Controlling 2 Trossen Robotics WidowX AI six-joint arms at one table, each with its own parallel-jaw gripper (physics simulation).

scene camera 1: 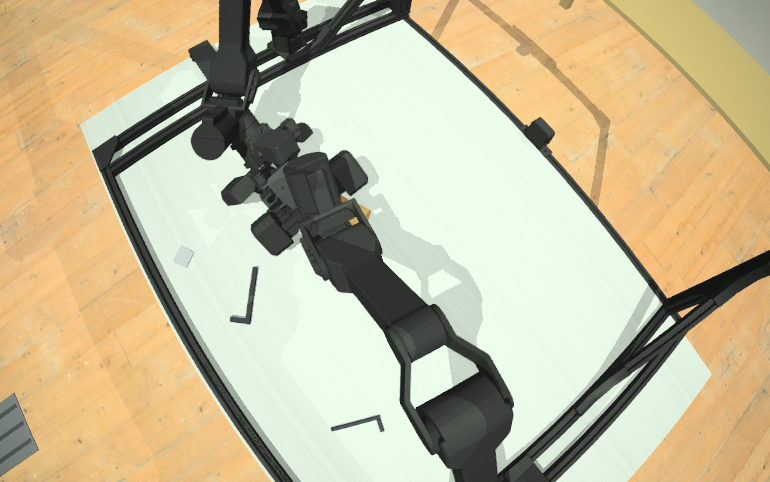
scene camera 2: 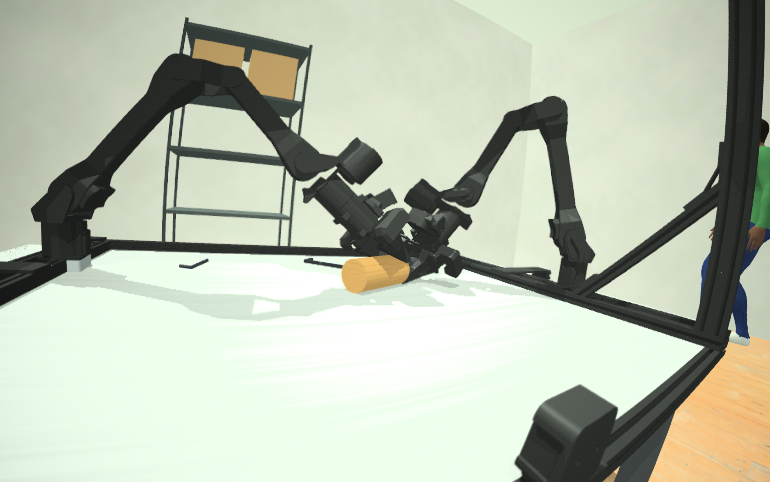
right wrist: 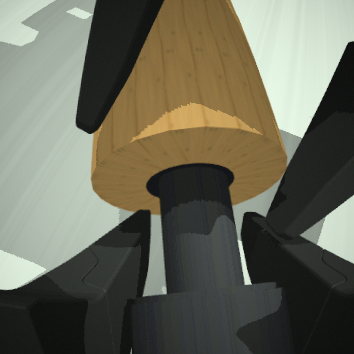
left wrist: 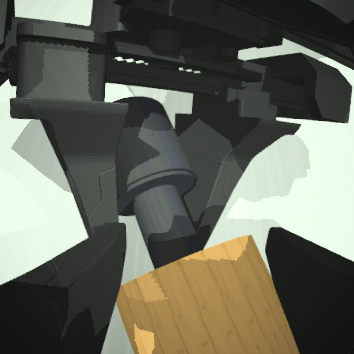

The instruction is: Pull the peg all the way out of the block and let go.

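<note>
The orange wooden block is a cylinder lying above the table, mostly hidden by the arms in scene camera 1. The dark grey peg has a wide head; its thinner shaft enters the hole in the block's end. My right gripper is shut on the peg's head, and its fingertips reach near the block's end face. My left gripper has its fingers on both sides of the block, against it near the peg end.
The two wrists are crowded close together over the block. Two dark L-shaped pieces and a small pale square lie on the white table. A black frame runs around the table, with a camera on it.
</note>
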